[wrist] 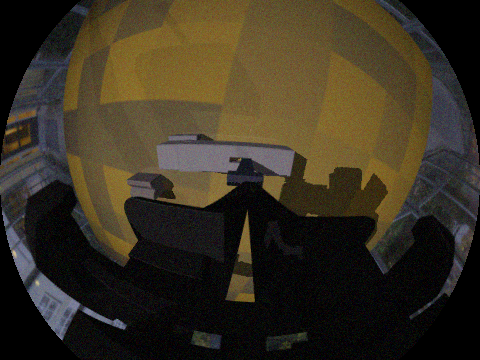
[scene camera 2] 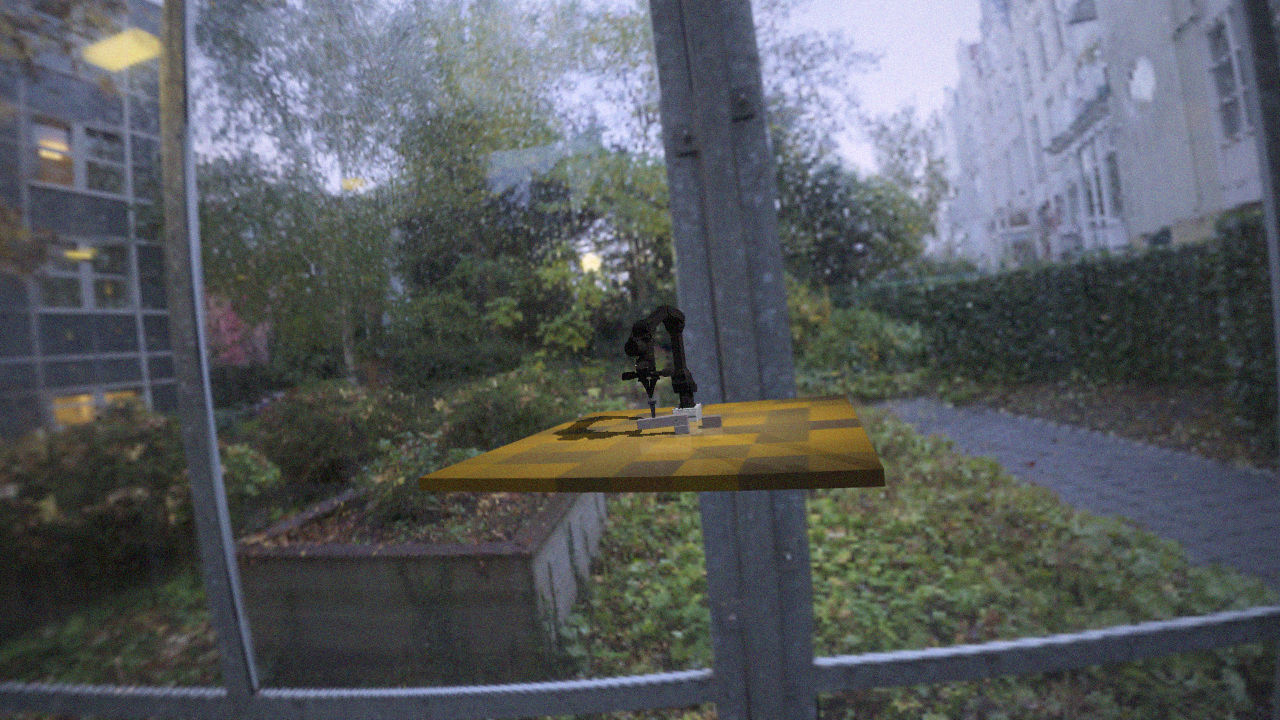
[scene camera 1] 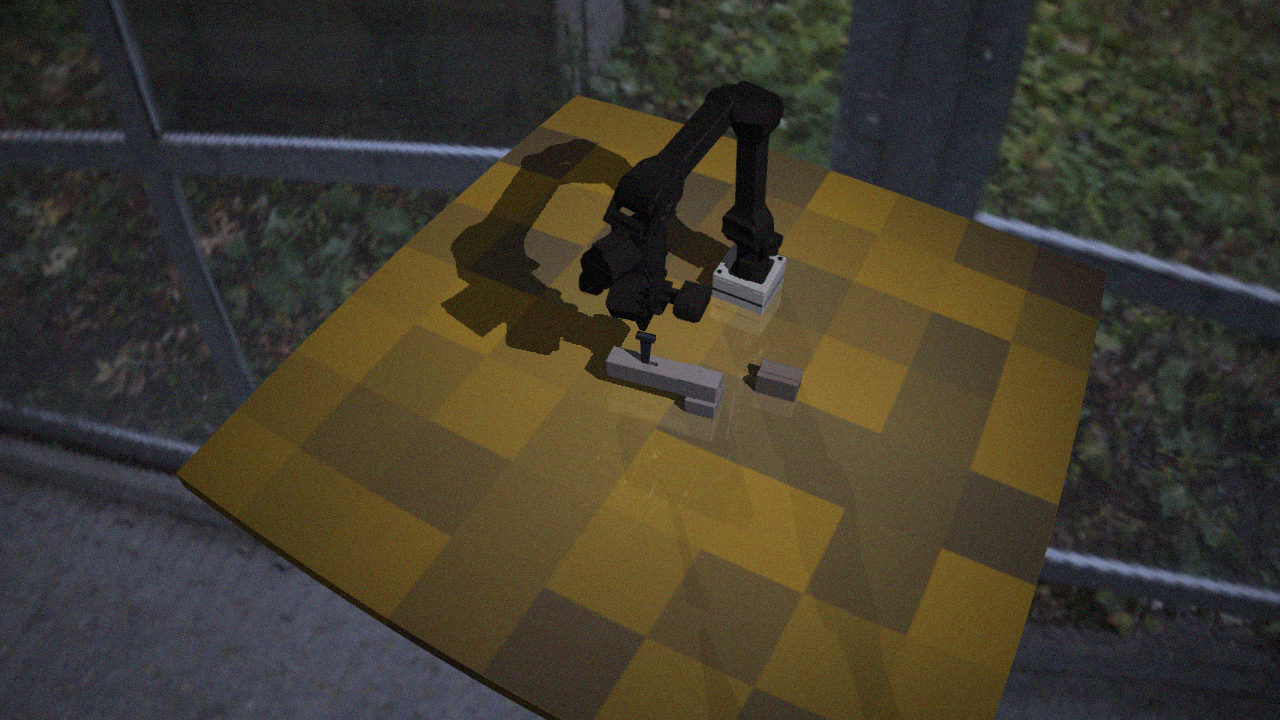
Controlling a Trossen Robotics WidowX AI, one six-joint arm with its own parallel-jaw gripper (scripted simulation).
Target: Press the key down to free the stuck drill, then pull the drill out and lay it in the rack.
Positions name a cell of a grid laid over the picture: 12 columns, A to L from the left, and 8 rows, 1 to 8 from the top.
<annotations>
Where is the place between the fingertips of my gripper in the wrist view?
G5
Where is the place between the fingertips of my gripper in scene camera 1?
G4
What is my gripper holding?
Nothing.
</annotations>
